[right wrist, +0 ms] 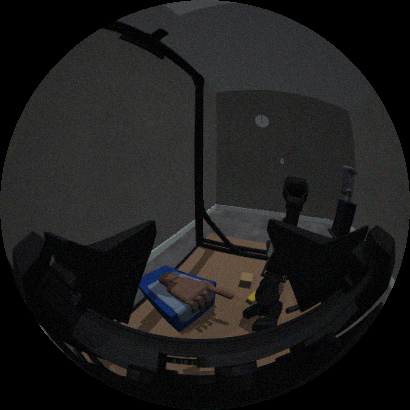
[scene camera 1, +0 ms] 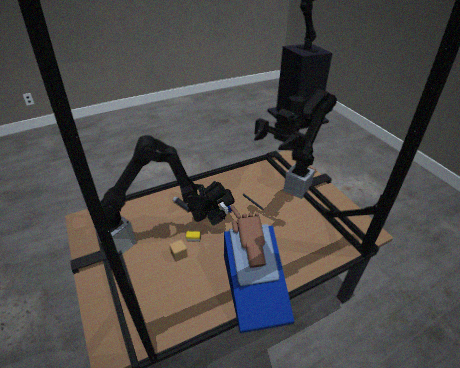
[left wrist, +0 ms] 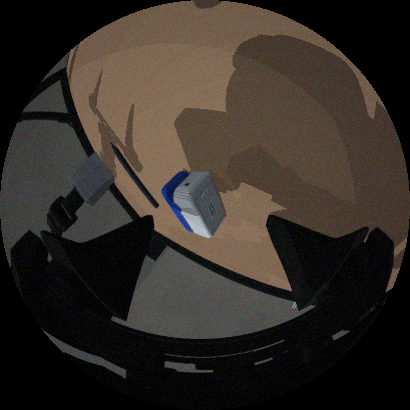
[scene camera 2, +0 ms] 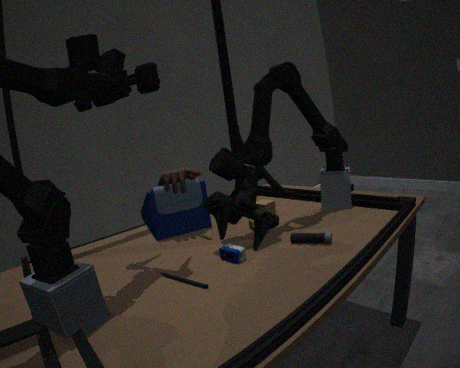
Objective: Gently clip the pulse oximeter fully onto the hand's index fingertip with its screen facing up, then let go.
Observation:
The right gripper is open and holds nothing. Further things: the left gripper and a pulse oximeter.
The left gripper also shows in the right wrist view and in the left wrist view. The right gripper shows as well in the right wrist view and in scene camera 1.

